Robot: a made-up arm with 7 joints.
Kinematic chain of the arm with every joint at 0, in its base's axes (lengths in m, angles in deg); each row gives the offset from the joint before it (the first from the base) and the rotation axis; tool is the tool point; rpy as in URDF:
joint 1: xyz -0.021 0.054 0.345 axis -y
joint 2: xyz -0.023 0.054 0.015 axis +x
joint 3: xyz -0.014 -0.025 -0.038 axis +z
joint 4: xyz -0.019 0 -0.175 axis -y
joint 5: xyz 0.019 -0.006 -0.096 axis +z
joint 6: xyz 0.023 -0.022 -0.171 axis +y
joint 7: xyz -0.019 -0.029 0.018 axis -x
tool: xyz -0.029 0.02 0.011 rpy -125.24 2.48 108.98
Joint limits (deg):
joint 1: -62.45..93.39
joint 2: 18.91..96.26
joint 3: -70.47..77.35
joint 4: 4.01..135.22
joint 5: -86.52..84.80
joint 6: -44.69..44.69
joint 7: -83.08..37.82
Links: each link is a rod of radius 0.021 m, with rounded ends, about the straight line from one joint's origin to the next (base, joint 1, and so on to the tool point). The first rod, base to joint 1, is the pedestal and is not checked.
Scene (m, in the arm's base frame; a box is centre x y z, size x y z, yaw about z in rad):
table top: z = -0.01
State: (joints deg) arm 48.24 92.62 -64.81 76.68 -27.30 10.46 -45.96
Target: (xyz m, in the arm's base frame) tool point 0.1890 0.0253 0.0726
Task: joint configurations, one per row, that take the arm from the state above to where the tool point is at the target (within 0.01 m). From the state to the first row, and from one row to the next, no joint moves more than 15 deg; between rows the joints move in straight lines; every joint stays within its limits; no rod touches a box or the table.
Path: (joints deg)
1: 46.31 79.03 -65.94 76.57 -26.35 7.54 -46.24
2: 44.38 65.44 -67.07 76.47 -25.40 4.61 -46.52
3: 42.45 51.86 -68.21 76.36 -24.44 1.69 -46.80
4: 40.52 38.27 -69.34 76.26 -23.49 -1.23 -47.08
5: 38.59 24.68 -70.47 76.15 -22.54 -4.16 -47.36

